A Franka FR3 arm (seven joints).
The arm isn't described. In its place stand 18 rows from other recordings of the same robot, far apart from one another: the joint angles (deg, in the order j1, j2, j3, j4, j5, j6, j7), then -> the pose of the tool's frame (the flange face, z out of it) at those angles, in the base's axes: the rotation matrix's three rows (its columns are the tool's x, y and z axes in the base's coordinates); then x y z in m.
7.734 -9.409 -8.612 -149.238 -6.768 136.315 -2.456 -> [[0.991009 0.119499 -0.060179], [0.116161 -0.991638 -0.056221], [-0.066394 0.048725 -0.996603]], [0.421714 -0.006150 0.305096]
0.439 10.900 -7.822 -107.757 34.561 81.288 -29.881 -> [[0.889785 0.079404 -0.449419], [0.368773 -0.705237 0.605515], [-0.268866 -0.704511 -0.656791]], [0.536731 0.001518 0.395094]
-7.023 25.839 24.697 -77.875 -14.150 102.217 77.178 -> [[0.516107 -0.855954 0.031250], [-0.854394 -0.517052 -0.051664], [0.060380 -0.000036 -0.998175]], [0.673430 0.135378 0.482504]
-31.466 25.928 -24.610 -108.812 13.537 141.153 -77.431 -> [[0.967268 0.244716 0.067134], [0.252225 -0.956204 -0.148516], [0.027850 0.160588 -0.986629]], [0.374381 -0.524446 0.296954]
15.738 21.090 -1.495 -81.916 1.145 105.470 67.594 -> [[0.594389 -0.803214 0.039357], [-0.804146 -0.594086 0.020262], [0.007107 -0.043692 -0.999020]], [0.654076 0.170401 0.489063]
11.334 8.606 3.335 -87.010 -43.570 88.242 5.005 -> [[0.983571 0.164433 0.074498], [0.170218 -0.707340 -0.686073], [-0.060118 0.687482 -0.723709]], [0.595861 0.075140 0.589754]
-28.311 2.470 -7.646 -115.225 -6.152 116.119 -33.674 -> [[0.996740 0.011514 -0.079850], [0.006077 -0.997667 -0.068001], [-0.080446 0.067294 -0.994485]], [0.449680 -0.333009 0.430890]
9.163 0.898 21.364 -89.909 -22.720 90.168 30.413 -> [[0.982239 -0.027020 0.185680], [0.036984 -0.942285 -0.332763], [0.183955 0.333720 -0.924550]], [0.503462 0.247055 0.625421]
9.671 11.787 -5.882 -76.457 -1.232 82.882 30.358 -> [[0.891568 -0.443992 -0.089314], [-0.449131 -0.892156 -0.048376], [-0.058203 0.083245 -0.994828]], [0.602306 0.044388 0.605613]
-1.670 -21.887 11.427 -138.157 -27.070 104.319 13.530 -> [[0.990630 0.106443 -0.085569], [0.046032 -0.850112 -0.524585], [-0.128582 0.515731 -0.847047]], [0.407829 0.034866 0.445788]
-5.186 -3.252 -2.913 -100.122 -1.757 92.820 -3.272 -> [[0.994014 -0.080512 -0.073847], [-0.082014 -0.996477 -0.017526], [-0.072176 0.023477 -0.997116]], [0.529920 -0.079249 0.576197]
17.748 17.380 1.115 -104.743 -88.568 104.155 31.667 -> [[0.865524 0.068609 0.496145], [0.500741 -0.140750 -0.854077], [0.011235 0.987665 -0.156178]], [0.628246 0.126676 0.414141]
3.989 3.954 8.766 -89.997 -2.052 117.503 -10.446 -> [[0.835944 0.380613 0.395388], [0.387170 -0.919595 0.066662], [0.388969 0.097356 -0.916092]], [0.602026 0.130796 0.635973]
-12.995 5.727 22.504 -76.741 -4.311 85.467 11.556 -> [[0.996770 -0.047576 0.064707], [-0.045933 -0.998589 -0.026643], [0.065884 0.023585 -0.997549]], [0.570165 0.072627 0.673163]
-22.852 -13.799 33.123 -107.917 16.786 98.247 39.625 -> [[0.847489 -0.530678 0.011982], [-0.525289 -0.835207 0.162793], [-0.076383 -0.144259 -0.986587]], [0.482897 0.143114 0.593280]
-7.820 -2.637 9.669 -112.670 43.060 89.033 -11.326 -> [[0.957308 -0.023023 -0.288153], [0.183885 -0.720633 0.668486], [-0.223044 -0.692934 -0.685634]], [0.508146 0.091656 0.493536]
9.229 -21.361 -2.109 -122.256 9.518 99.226 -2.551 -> [[0.989287 0.137555 -0.048878], [0.143990 -0.974584 0.171620], [-0.024029 -0.176820 -0.983950]], [0.434478 0.067607 0.557576]
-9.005 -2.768 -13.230 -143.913 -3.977 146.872 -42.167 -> [[0.917467 0.389275 0.081971], [0.394555 -0.916740 -0.062557], [0.050795 0.089736 -0.994669]], [0.436039 -0.176672 0.307041]
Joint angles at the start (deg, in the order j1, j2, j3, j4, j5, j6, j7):
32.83 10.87 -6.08 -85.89 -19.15 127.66 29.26
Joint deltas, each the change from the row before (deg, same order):
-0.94 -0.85 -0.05 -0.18 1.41 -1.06 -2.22
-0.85 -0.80 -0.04 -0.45 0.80 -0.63 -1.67
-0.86 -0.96 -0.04 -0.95 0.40 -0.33 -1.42
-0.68 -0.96 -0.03 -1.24 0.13 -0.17 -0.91
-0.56 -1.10 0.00 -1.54 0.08 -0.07 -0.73
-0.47 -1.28 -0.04 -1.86 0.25 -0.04 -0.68
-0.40 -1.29 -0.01 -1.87 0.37 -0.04 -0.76
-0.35 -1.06 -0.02 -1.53 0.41 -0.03 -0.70
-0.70 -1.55 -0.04 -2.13 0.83 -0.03 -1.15
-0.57 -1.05 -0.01 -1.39 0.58 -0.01 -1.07
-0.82 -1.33 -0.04 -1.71 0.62 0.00 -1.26
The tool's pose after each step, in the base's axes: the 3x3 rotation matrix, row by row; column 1 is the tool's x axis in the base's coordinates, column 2 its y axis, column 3 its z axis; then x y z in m. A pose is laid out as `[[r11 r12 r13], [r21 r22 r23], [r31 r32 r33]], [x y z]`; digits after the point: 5 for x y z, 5 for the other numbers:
[[0.81453 0.08008 0.57457], [0.10507 -0.99441 -0.01036], [0.57053 0.06881 -0.81839]], [0.59316 0.28215 0.62598]
[[0.82021 0.08422 0.56584], [0.11070 -0.99378 -0.01254], [0.56126 0.07292 -0.82442]], [0.59345 0.27050 0.62947]
[[0.82487 0.08697 0.55860], [0.11713 -0.99295 -0.01837], [0.55306 0.08058 -0.82923]], [0.59306 0.25842 0.63088]
[[0.82991 0.08713 0.55105], [0.12122 -0.99229 -0.02566], [0.54457 0.08810 -0.83408]], [0.59172 0.24833 0.62997]
[[0.83528 0.08808 0.54273], [0.12521 -0.99162 -0.03177], [0.53538 0.09449 -0.83931]], [0.58895 0.23951 0.62801]
[[0.84217 0.08938 0.53175], [0.12757 -0.99120 -0.03544], [0.52390 0.09768 -0.84616]], [0.58487 0.23093 0.62503]
[[0.84901 0.09356 0.52003], [0.13146 -0.99065 -0.03639], [0.51177 0.09926 -0.85337]], [0.58011 0.22348 0.62190]
[[0.85471 0.09745 0.50988], [0.13434 -0.99028 -0.03593], [0.50142 0.09920 -0.85950]], [0.57615 0.21715 0.61926]
[[0.86282 0.10114 0.49530], [0.13504 -0.99029 -0.03303], [0.48715 0.09538 -0.86810]], [0.57085 0.20621 0.61618]
[[0.86732 0.10662 0.48621], [0.13898 -0.98981 -0.03086], [0.47796 0.09434 -0.87330]], [0.56739 0.19815 0.61447]
[[0.87240 0.11024 0.47619], [0.14139 -0.98950 -0.02995], [0.46789 0.09345 -0.87883]], [0.56325 0.18682 0.61265]

